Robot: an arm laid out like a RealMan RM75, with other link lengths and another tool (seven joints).
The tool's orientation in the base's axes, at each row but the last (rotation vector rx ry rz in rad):
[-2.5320, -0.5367, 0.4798]
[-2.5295, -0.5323, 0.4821]
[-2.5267, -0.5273, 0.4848]
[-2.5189, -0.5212, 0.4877]
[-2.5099, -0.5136, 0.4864]
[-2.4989, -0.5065, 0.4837]
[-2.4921, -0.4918, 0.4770]
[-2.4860, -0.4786, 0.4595]
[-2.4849, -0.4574, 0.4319]
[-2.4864, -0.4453, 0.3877]
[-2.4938, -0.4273, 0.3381]
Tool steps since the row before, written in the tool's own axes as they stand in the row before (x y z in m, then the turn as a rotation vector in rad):
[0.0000, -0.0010, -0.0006, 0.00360, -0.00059, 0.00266]
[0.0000, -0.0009, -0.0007, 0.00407, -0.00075, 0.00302]
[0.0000, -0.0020, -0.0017, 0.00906, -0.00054, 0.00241]
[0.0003, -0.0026, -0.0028, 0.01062, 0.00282, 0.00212]
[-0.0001, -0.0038, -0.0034, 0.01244, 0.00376, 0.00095]
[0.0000, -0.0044, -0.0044, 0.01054, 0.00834, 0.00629]
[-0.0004, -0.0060, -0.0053, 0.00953, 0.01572, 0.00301]
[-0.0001, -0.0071, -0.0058, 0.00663, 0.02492, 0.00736]
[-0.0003, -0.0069, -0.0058, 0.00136, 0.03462, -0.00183]
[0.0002, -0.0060, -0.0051, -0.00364, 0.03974, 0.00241]
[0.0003, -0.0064, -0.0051, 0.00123, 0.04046, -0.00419]
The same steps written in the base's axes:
[0.0000, 0.0006, 0.0010, 0.00179, 0.00317, -0.00266]
[0.0001, 0.0004, 0.0011, 0.00200, 0.00366, -0.00298]
[0.0002, 0.0009, 0.0025, 0.00661, 0.00550, -0.00376]
[0.0008, 0.0010, 0.0036, 0.00897, 0.00342, -0.00575]
[0.0004, 0.0015, 0.0049, 0.01129, 0.00300, -0.00576]
[0.0008, 0.0015, 0.0060, 0.00848, 0.00088, -0.01214]
[0.0005, 0.0022, 0.0077, 0.01080, -0.00679, -0.01358]
[0.0007, 0.0028, 0.0087, 0.00860, -0.01320, -0.02170]
[0.0005, 0.0025, 0.0087, 0.00975, -0.02728, -0.01910]
[0.0007, 0.0022, 0.0075, 0.00485, -0.03115, -0.02458]
[0.0005, 0.0025, 0.0078, 0.01165, -0.03321, -0.02043]

